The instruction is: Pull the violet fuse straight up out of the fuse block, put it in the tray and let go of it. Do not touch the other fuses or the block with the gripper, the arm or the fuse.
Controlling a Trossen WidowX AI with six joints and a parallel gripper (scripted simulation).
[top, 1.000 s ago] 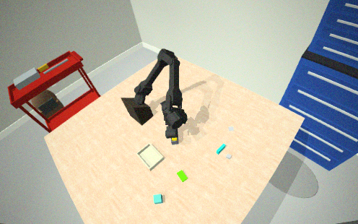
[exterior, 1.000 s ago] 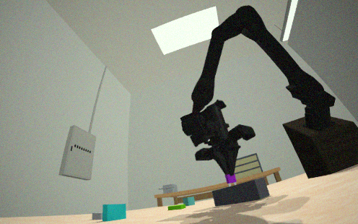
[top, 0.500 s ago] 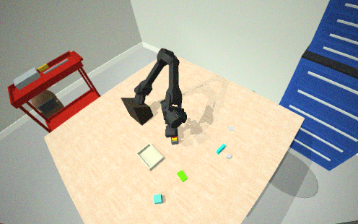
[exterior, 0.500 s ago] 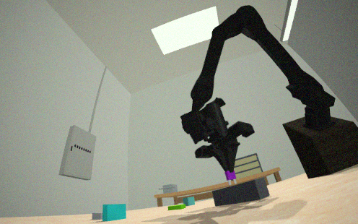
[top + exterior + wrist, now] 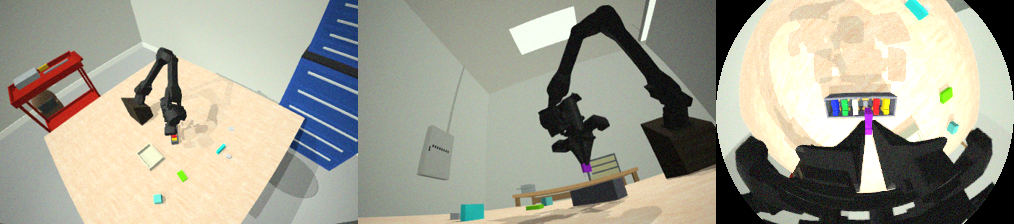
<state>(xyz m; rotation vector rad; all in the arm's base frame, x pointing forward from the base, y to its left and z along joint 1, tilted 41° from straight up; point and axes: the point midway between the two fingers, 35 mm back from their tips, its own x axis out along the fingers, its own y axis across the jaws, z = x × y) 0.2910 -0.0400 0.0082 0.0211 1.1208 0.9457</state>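
Now: gripper tip 30 mm past the tray, 190 mm to the left of it and 90 mm above it. Round my gripper tip: cyan bar (280 mm ahead, 60 mm to the left, 80 mm below); green block (180 mm ahead, 180 mm to the right, 90 mm below); violet fuse (10 mm below).
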